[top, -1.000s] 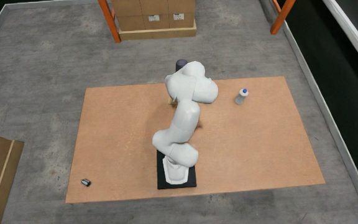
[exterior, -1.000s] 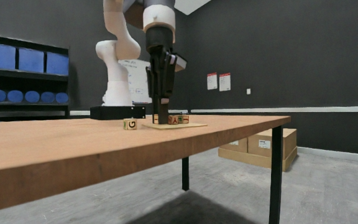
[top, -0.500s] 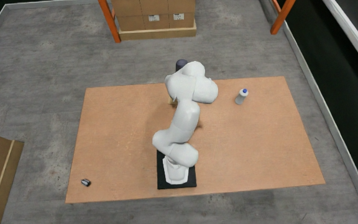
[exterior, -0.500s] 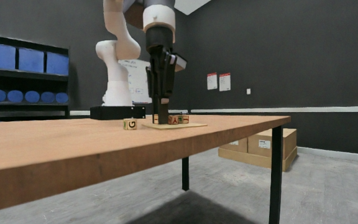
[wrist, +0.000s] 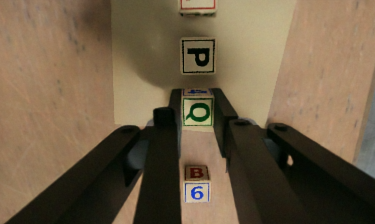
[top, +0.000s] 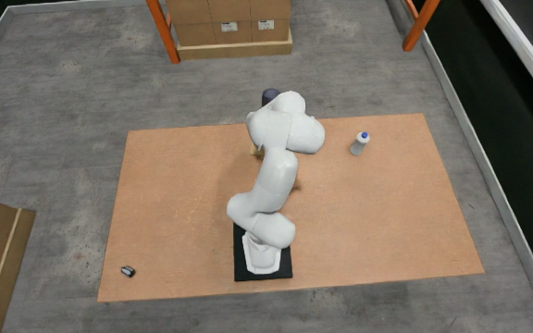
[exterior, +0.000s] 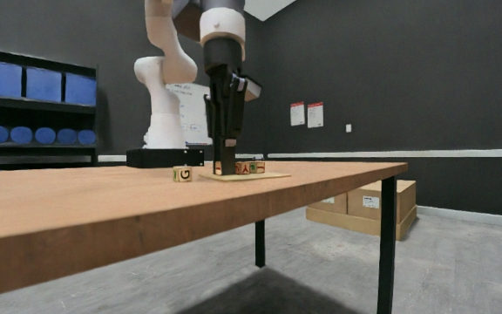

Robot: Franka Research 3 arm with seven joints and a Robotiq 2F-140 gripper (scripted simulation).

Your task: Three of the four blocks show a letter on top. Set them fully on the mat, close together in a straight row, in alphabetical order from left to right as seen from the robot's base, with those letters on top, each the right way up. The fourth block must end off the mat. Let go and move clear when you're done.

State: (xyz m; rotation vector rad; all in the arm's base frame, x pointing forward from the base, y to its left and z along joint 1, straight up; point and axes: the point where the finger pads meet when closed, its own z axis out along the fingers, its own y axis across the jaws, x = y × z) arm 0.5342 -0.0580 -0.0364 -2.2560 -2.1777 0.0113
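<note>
My gripper is now 2 cm above the block. Also, from my hand: pale yellow mat 4 cm to the left, 4 cm below; then white bottle 47 cm to the right, 5 cm behind, 4 cm above; then black object 69 cm to the left, 66 cm behind, 2 cm below.
</note>
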